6 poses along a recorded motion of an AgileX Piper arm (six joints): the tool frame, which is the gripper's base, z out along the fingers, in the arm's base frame.
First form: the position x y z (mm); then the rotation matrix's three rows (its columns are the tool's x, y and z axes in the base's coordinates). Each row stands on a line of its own.
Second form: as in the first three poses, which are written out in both.
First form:
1:
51 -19 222
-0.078 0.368 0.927
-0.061 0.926 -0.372
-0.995 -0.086 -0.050
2:
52 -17 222
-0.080 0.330 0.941
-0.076 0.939 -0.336
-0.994 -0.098 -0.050
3:
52 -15 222
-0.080 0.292 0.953
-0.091 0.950 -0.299
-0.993 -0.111 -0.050
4:
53 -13 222
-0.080 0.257 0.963
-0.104 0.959 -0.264
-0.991 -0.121 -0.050
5:
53 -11 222
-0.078 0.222 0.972
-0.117 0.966 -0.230
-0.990 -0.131 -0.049
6:
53 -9 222
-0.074 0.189 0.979
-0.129 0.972 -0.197
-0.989 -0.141 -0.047
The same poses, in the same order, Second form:
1:
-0.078 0.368 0.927 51
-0.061 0.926 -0.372 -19
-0.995 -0.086 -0.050 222
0 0 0 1

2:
-0.080 0.330 0.941 52
-0.076 0.939 -0.336 -17
-0.994 -0.098 -0.050 222
0 0 0 1

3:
-0.080 0.292 0.953 52
-0.091 0.950 -0.299 -15
-0.993 -0.111 -0.050 222
0 0 0 1

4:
-0.080 0.257 0.963 53
-0.104 0.959 -0.264 -13
-0.991 -0.121 -0.050 222
0 0 0 1

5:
-0.078 0.222 0.972 53
-0.117 0.966 -0.230 -11
-0.990 -0.131 -0.049 222
0 0 0 1

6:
-0.074 0.189 0.979 53
-0.129 0.972 -0.197 -9
-0.989 -0.141 -0.047 222
0 0 0 1

